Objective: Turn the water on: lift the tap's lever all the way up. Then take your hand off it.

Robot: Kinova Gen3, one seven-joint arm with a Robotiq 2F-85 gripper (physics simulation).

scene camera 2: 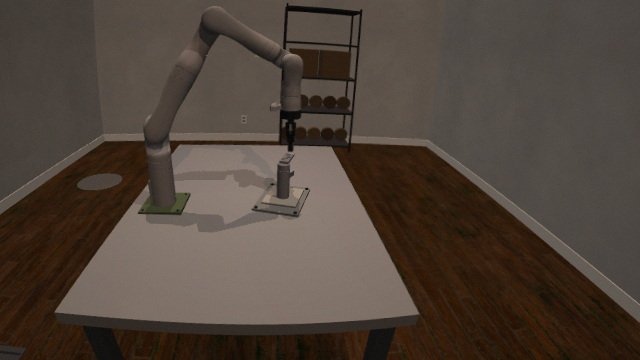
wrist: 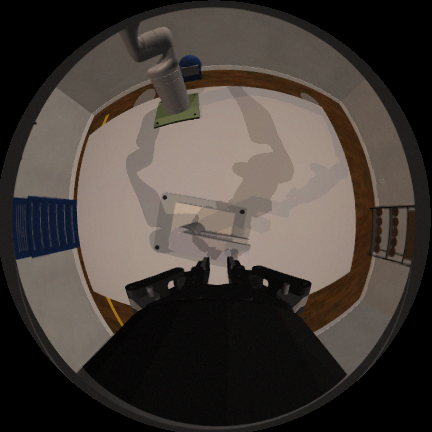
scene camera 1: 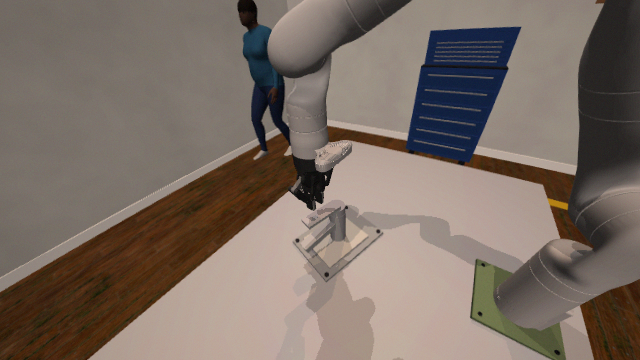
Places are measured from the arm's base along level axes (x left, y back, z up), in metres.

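Pixels of known places: gripper, between the fingertips: [scene camera 2: 290, 150] [wrist: 217, 263] [scene camera 1: 315, 205]; arm's base, origin of its link: [scene camera 2: 164, 201] [wrist: 177, 106] [scene camera 1: 516, 305].
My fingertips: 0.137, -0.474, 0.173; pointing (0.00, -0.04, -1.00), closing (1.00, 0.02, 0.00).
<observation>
For each thing: its top centre in the pictures, then the offset to it from my fingertips, as dx, dy, dz. "*": a spot on its surface instead. Level surfaces: height alone.
- upright post, a spot on its surface: [scene camera 1: 338, 227] * -0.040, +0.039, -0.099
- pale square base plate, centre of its top: [wrist: 196, 230] [scene camera 1: 338, 235] [scene camera 2: 282, 196] -0.057, +0.023, -0.169
- same white table, height of its surface: dz -0.181
The grey tap has an upright post [scene camera 1: 338, 227] [scene camera 2: 283, 182] on a pale square base plate [scene camera 1: 350, 256] [scene camera 2: 270, 209] [wrist: 205, 203]. Its flat lever [scene camera 1: 325, 214] [scene camera 2: 286, 158] [wrist: 239, 249] sits on top of the post, above the spout. In scene camera 2 the lever slopes upward away from the post; its exact height is hard to tell. My gripper [scene camera 1: 313, 206] [scene camera 2: 290, 149] [wrist: 217, 263] points down, its fingers partly open with a narrow gap and nothing between them. The fingertips are very near the lever's outer end, just above it in scene camera 2; whether they touch is unclear.
My arm's base stands on a green plate [scene camera 1: 485, 287] [scene camera 2: 182, 201] [wrist: 194, 114] on the same white table [scene camera 1: 425, 190] [scene camera 2: 240, 270]. A blue cabinet [scene camera 1: 450, 107] [wrist: 52, 225] and a shelf rack [scene camera 2: 356, 65] stand beyond it. A person [scene camera 1: 261, 62] stands on the floor beyond the table.
</observation>
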